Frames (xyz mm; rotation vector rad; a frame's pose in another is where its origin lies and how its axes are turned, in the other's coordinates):
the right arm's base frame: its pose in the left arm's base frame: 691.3 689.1 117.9 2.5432 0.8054 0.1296
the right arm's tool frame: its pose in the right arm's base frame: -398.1 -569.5 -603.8 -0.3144 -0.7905 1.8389
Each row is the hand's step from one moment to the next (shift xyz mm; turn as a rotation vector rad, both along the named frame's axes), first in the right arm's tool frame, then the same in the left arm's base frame.
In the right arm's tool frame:
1: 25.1 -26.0 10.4 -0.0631 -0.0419 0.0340
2: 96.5 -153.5 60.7 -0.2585 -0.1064 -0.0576
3: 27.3 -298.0 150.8 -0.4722 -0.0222 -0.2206
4: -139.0 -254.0 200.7 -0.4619 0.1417 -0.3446
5: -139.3 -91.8 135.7 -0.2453 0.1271 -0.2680
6: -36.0 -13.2 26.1 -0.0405 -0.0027 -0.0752
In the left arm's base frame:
1: 21.6 -27.4 -14.0 0.0090 0.0469 -0.0679
2: 119.2 -113.1 -97.8 0.0754 0.2613 -0.0865
3: 188.3 -80.9 -265.1 0.0452 0.5192 0.0227
4: 98.3 58.0 -333.3 -0.0343 0.5543 0.2093
5: -10.0 82.5 -198.3 -0.0219 0.3244 0.2060
6: -7.3 24.5 -38.7 0.0316 0.0641 0.0468

